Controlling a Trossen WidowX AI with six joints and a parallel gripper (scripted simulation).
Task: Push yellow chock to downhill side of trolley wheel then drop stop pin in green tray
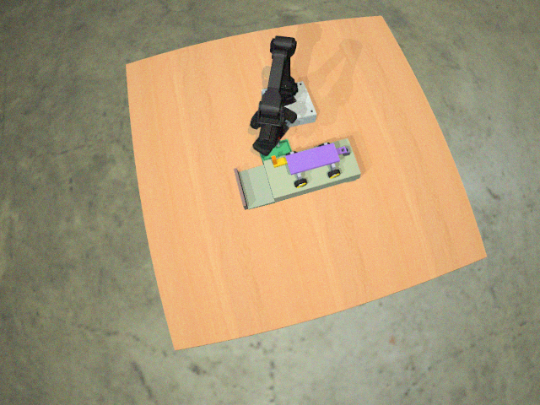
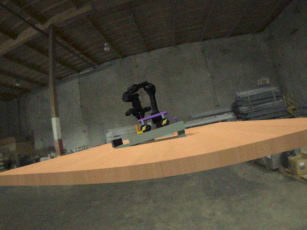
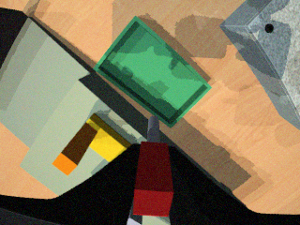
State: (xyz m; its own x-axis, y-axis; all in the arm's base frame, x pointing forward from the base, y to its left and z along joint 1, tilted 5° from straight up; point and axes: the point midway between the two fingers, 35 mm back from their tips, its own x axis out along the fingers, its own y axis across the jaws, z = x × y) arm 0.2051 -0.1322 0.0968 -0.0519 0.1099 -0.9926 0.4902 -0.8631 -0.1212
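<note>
The green tray lies 14 cm below my gripper tip and 2 cm behind it. The rest, counted from my gripper tip: yellow chock 5 cm below, 5 cm ahead, 1 cm to the right; then purple trolley 12 cm ahead, 9 cm to the left, 2 cm below; then red-headed stop pin right at my gripper tip.
</note>
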